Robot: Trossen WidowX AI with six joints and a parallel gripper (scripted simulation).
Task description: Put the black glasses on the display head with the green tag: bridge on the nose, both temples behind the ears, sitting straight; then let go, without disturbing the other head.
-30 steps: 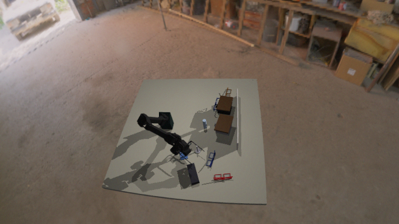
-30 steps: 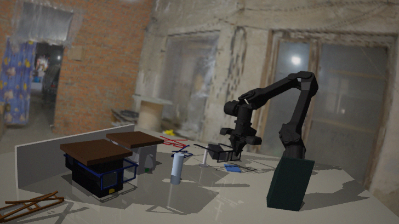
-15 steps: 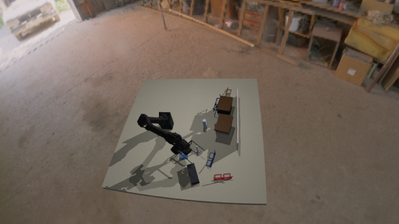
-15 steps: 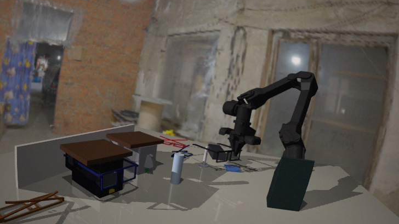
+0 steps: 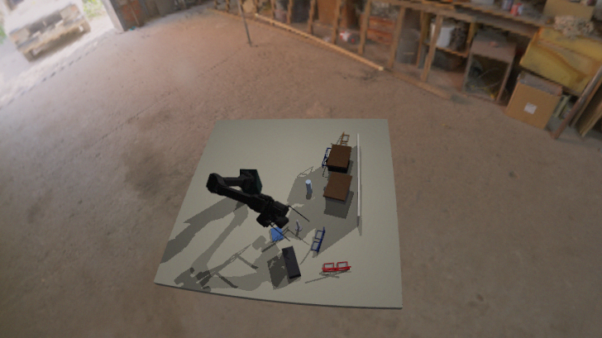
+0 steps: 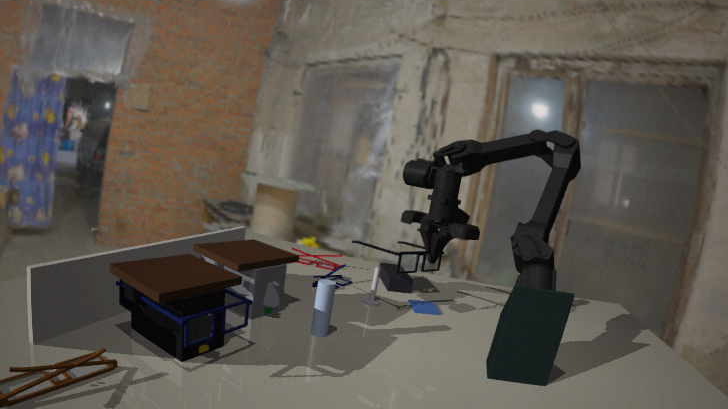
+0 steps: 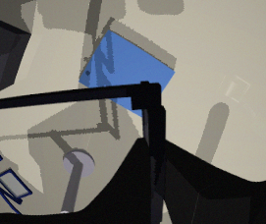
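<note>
My gripper tip is 130 mm short of the pale blue cylinder, 280 mm to the right of it and 60 mm above it. From my gripper tip the other things lie so: black case 110 mm ahead, 180 mm to the right, 100 mm below; then blue cloth 20 mm to the right, 110 mm below; then stand 110 mm ahead, 30 mm to the left, 90 mm below.
</note>
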